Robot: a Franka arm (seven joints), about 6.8 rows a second.
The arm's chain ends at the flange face. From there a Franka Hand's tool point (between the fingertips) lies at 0.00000 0.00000 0.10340 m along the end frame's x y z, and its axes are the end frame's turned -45 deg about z.
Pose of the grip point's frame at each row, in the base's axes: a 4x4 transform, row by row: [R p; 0 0 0 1], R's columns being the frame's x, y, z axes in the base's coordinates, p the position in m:
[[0.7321, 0.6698, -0.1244, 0.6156], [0.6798, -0.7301, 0.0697, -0.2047], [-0.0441, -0.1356, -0.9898, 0.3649], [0, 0, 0, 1]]
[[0.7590, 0.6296, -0.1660, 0.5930], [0.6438, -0.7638, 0.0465, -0.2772], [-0.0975, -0.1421, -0.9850, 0.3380], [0, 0, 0, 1]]
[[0.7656, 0.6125, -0.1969, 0.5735], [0.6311, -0.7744, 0.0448, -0.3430], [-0.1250, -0.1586, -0.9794, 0.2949], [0, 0, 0, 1]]
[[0.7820, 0.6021, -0.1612, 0.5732], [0.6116, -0.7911, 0.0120, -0.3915], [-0.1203, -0.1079, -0.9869, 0.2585], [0, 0, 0, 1]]
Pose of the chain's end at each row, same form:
[[0.9913, -0.0441, -0.1244, 0.6285], [-0.0356, -0.9969, 0.0697, -0.2119], [-0.1271, -0.0647, -0.9898, 0.4672], [0, 0, 0, 1]]
[[0.9819, -0.0915, -0.1660, 0.6102], [-0.0849, -0.9953, 0.0465, -0.2820], [-0.1694, -0.0315, -0.9850, 0.4398], [0, 0, 0, 1]]
[[0.9745, -0.1083, -0.1969, 0.5939], [-0.1013, -0.9938, 0.0448, -0.3476], [-0.2005, -0.0238, -0.9794, 0.3962], [0, 0, 0, 1]]
[[0.9787, -0.1272, -0.1612, 0.5899], [-0.1269, -0.9919, 0.0120, -0.3927], [-0.1614, 0.0088, -0.9869, 0.3605], [0, 0, 0, 1]]

